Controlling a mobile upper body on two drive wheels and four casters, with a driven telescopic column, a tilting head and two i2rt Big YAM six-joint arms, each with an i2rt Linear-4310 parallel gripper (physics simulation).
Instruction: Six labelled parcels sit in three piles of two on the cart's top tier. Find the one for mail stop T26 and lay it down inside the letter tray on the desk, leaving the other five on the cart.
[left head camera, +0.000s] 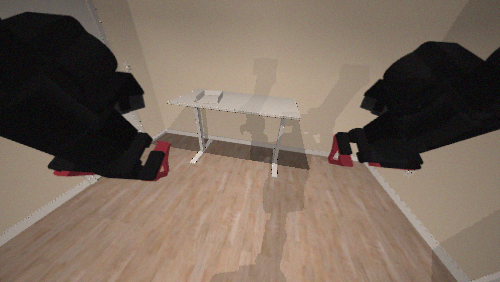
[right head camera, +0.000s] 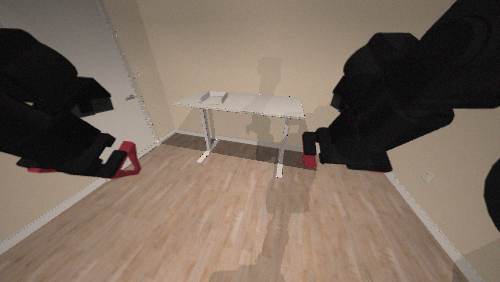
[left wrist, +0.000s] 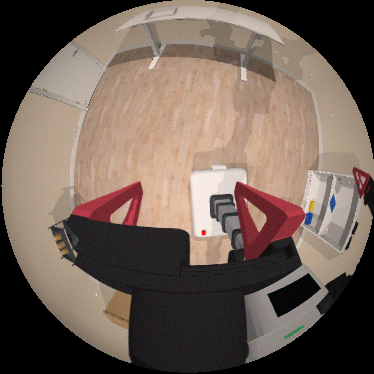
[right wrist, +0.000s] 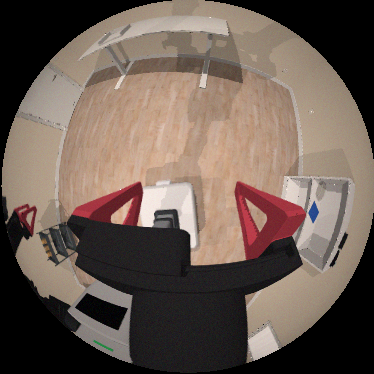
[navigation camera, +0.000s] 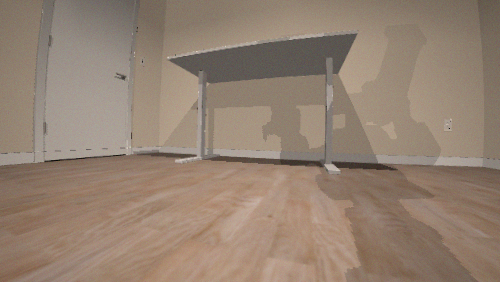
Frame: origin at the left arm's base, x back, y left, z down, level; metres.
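Where they show: left gripper, fingertip midpoint: (left head camera: 142, 171) (right head camera: 117, 169) (left wrist: 187, 186) (right wrist: 31, 205); right gripper, fingertip midpoint: (left head camera: 348, 161) (right head camera: 324, 162) (left wrist: 355, 170) (right wrist: 188, 186).
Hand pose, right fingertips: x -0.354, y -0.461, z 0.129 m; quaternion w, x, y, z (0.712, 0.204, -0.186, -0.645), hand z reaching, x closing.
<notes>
After its pixels a point has its place.
The white desk (left head camera: 260, 104) {z 0.459, x -1.825, y -0.496 m} (right head camera: 265, 105) {z 0.460, x -1.778, y -0.509 m} (left wrist: 220, 22) (right wrist: 185, 26) {z 0.460, x -1.611, y -0.565 m} (navigation camera: 280, 55) {z 0.485, x -1.772, y -0.402 m} stands by the far wall. The pale letter tray (left head camera: 212, 93) {z 0.431, x -2.151, y 0.136 m} (right head camera: 216, 94) {z 0.433, x -2.154, y 0.151 m} lies on its left part. The dark cart (left wrist: 71, 235) {z 1.009, x 0.378, y 1.724 m} (right wrist: 61, 235) {z 1.219, x 0.345, y 1.779 m} shows small at the left edge of both wrist views. Small brown parcels (left wrist: 60, 243) {z 0.682, x 0.326, y 1.586 m} (right wrist: 46, 247) {z 0.685, x 0.339, y 1.580 m} sit on its top tier; their labels are too small to read. My left gripper (left head camera: 117, 167) (right head camera: 86, 166) (left wrist: 187, 186) {z 0.138, x -0.341, y -0.001 m} is open and empty, away from cart and desk. My right gripper (left head camera: 364, 159) (right head camera: 345, 165) (right wrist: 188, 186) {z 0.129, x -0.354, y -0.461 m} is also open and empty, away from both.
A white door (right head camera: 55, 30) {z -0.207, x -1.777, y 1.474 m} (left wrist: 70, 75) {z 0.738, x -1.819, y 1.462 m} (right wrist: 50, 97) {z 0.696, x -1.842, y 1.457 m} (navigation camera: 90, 75) {z 0.579, x -1.836, y 1.458 m} is at the left. A white open-compartment unit with blue pieces stands at the right in both wrist views. A brown box-like piece (left wrist: 117, 310) {z 0.681, x 1.521, y 1.200 m} shows at lower left. My white base (left wrist: 202, 187) {z 1.150, x -0.173, y -0.068 m} (right wrist: 187, 200) {z 1.150, x -0.164, y -0.430 m} is below the arms.
</notes>
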